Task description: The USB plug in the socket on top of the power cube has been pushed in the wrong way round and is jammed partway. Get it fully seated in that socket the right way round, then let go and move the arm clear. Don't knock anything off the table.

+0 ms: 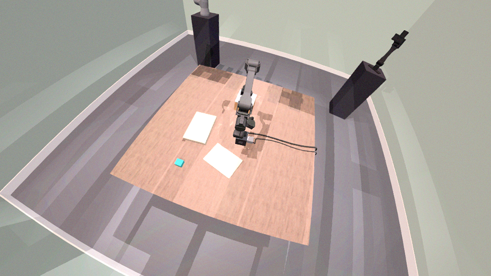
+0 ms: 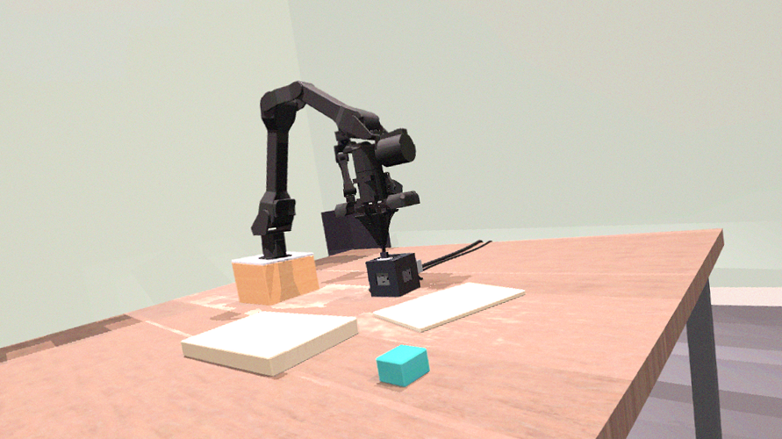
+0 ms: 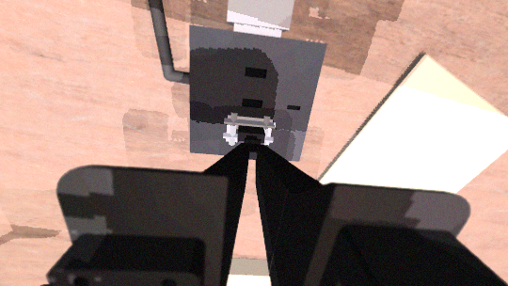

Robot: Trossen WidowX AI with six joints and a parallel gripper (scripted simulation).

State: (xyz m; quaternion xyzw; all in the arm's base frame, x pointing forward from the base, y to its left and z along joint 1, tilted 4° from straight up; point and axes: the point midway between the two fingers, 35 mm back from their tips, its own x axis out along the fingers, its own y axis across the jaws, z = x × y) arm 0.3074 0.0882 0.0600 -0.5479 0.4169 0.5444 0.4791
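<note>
Now: gripper tip 20 mm above the dark USB plug. Also, from my gripper tip: teal block (330 mm ahead, 280 mm to the right, 90 mm below); then thick white slab (30 mm ahead, 300 mm to the right, 90 mm below); then thin cream board (190 mm ahead, 30 mm to the right, 100 mm below).
</note>
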